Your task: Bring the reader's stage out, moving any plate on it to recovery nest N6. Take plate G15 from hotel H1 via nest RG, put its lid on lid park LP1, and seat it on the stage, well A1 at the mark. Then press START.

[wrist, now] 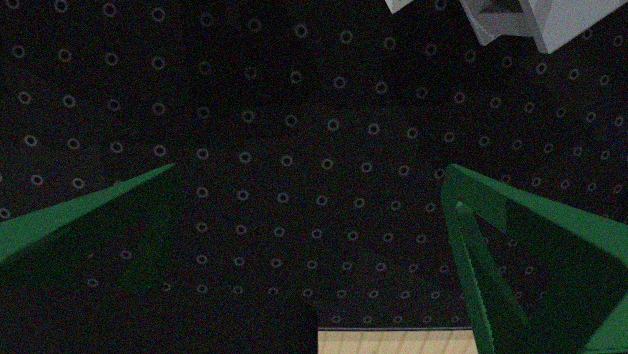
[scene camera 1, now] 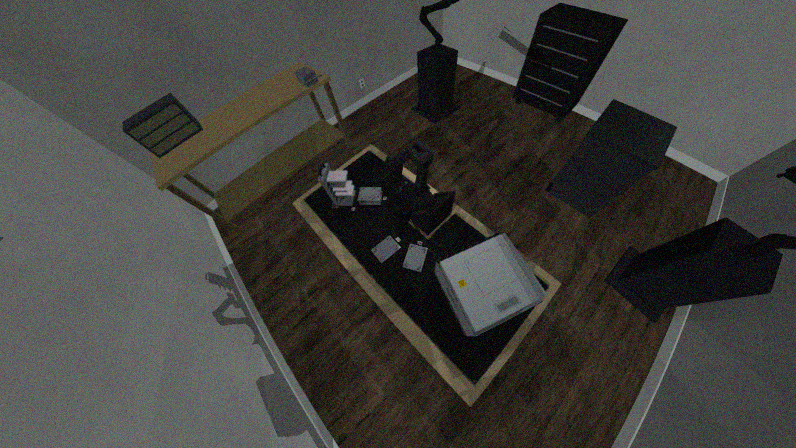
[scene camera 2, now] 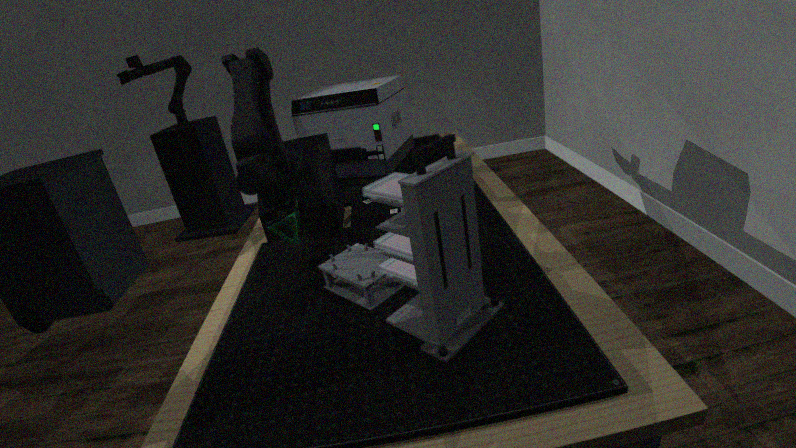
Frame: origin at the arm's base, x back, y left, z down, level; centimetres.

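Seen in the pictures: gripper, fingertip midpoint: [wrist: 312, 178] [scene camera 1: 395, 187] [scene camera 2: 296, 238]; arm's base, origin of the base link: [scene camera 1: 431, 202].
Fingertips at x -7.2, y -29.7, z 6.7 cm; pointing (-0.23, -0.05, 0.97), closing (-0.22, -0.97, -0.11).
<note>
Offsets run from my fingertips to a thing's top centre. "pt": to the spot under its first point.
The grey hotel tower [scene camera 1: 327, 181] [scene camera 2: 445, 250] stands at one end of the black board, with pale plates on several shelves; its top plate @[dx -29.5, dy -22.7, dz -17.8 cm] [scene camera 2: 384, 188] [scene camera 1: 337, 178] sticks out. Labels are unreadable. A raised grey nest @[dx -16.5, dy -10.7, dz +1.5 cm] [scene camera 1: 369, 195] [scene camera 2: 356, 266] stands beside it. Two flat pale plate-sized pieces @[pt dx -31.8, dy +29.8, dz +8.1 cm] [scene camera 1: 386, 248] @[pt dx -21.3, dy +46.8, dz +7.9 cm] [scene camera 1: 415, 257] lie nearer the white reader @[dx -7.3, dy +84.8, dz -24.3 cm] [scene camera 1: 490, 283] [scene camera 2: 339, 123]; I cannot tell which nest or park they are. The reader shows a green light; its stage is not clearly visible. My gripper [wrist: 312, 178] is open and empty, green fingers wide apart above the board, near the arm's side edge.
A grey corner piece @[pt dx -7.8, dy -9.3, dz +3.1 cm] [wrist: 555, 22] shows at the wrist view's upper right. A dark box [scene camera 1: 436, 210] stands between my arm [scene camera 1: 417, 158] [scene camera 2: 253, 111] and the reader. The table has a wooden rim [scene camera 1: 389, 311] [scene camera 2: 562, 278]. Dark cabinets and a wooden bench [scene camera 1: 239, 119] stand around it.
</note>
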